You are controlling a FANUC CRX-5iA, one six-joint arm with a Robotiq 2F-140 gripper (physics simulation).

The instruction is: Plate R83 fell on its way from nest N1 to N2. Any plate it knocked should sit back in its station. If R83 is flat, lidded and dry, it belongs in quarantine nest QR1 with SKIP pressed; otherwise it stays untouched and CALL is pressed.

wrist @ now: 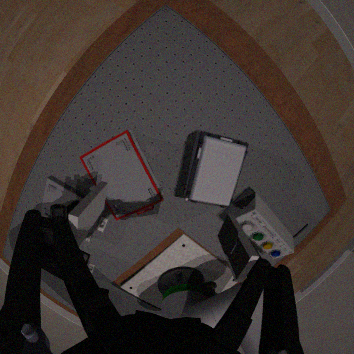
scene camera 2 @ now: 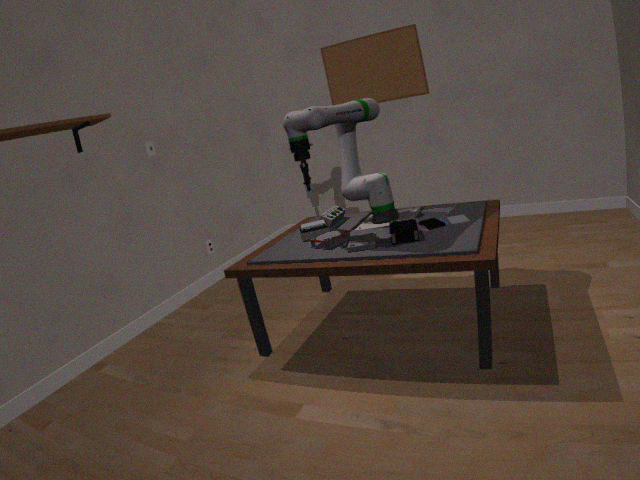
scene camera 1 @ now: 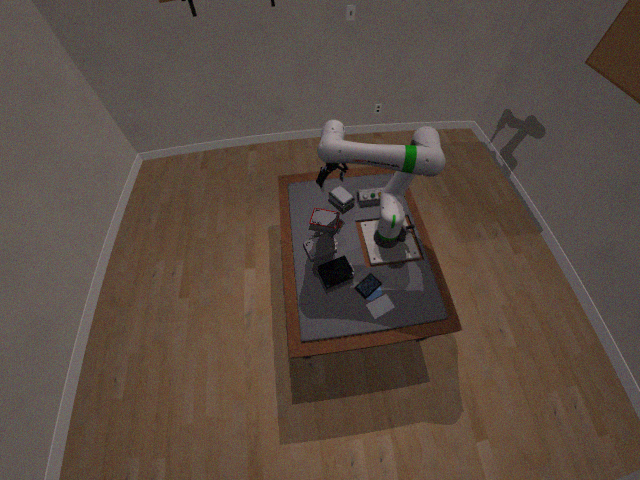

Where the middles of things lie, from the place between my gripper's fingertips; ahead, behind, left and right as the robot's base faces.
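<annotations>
Red-edged plate (wrist: 128, 178): my gripper 80 mm right of it, 70 mm short of it, 190 mm above it.
</annotations>
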